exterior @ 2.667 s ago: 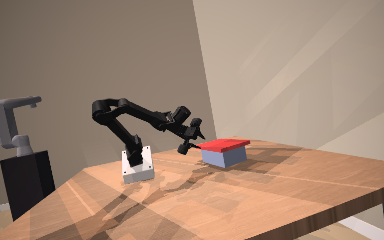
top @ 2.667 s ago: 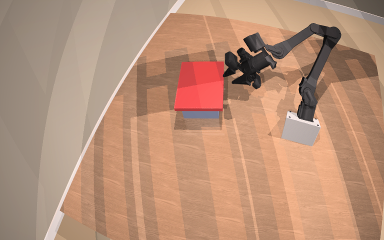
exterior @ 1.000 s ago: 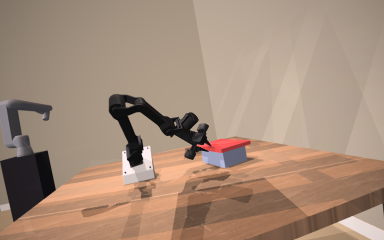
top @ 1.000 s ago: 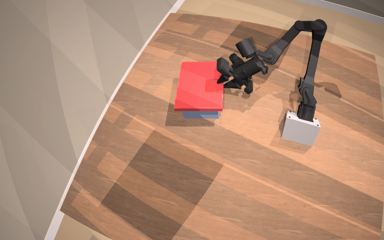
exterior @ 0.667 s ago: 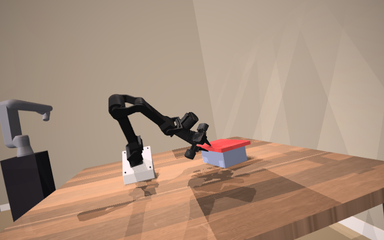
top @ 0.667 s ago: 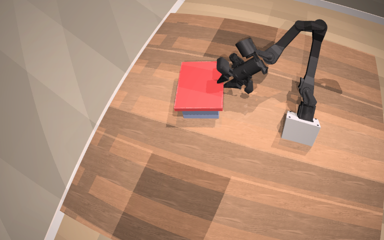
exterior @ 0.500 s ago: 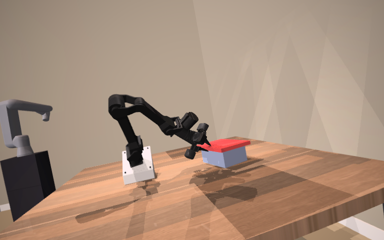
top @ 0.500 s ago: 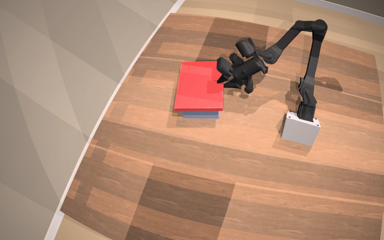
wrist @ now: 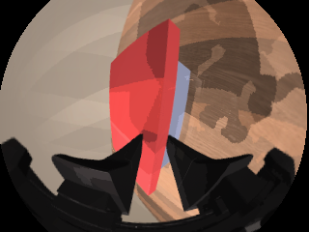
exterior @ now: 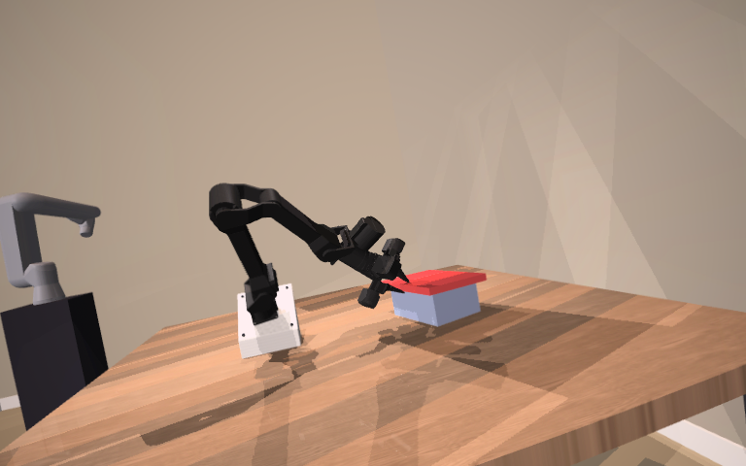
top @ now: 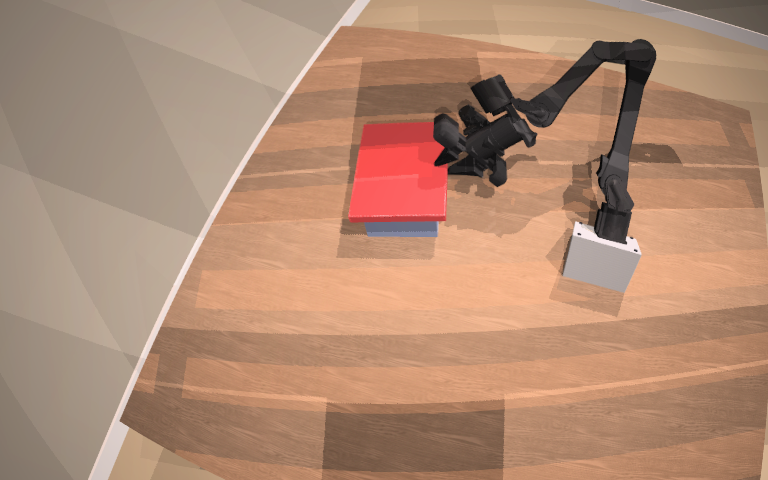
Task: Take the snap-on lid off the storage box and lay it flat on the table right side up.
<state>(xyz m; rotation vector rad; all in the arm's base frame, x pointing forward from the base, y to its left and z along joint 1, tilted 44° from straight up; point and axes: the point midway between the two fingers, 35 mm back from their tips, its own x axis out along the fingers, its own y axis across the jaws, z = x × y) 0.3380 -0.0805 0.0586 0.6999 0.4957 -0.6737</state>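
Right now my gripper tip is 70 mm short of the red lid and 10 mm to the right of it. The rest, counted from my gripper tip: blue-grey storage box: 80 mm ahead, 40 mm below, 10 mm to the left.
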